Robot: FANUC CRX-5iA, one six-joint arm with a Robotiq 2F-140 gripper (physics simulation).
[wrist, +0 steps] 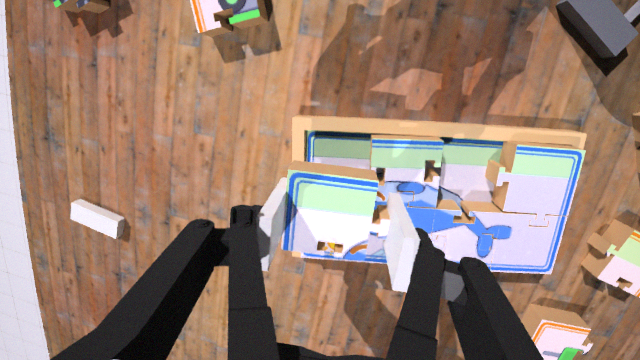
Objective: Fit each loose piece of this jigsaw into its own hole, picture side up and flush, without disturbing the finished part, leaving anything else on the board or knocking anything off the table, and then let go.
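My gripper (337, 205) is shut on a corner piece (332, 197) with a green and white face and a blue double border, picture side up. The piece hangs above the left part of the jigsaw board and hides the lower left of the picture. The jigsaw board (440, 126) has a wooden rim. An open hole (340, 148) at its upper left shows a green and pale floor with a blue border. Another open hole (472, 172) lies in the upper row, between a fitted top piece (406, 152) and the fitted upper right corner piece (542, 175).
Orange-bordered pieces lie at the top (245, 15) and lower right (562, 332). A green and white piece (625, 265) is at the right edge. A white block (97, 218) lies at the left, a dark grey block (600, 25) at the upper right. Part of another piece (82, 5) shows at the upper left.
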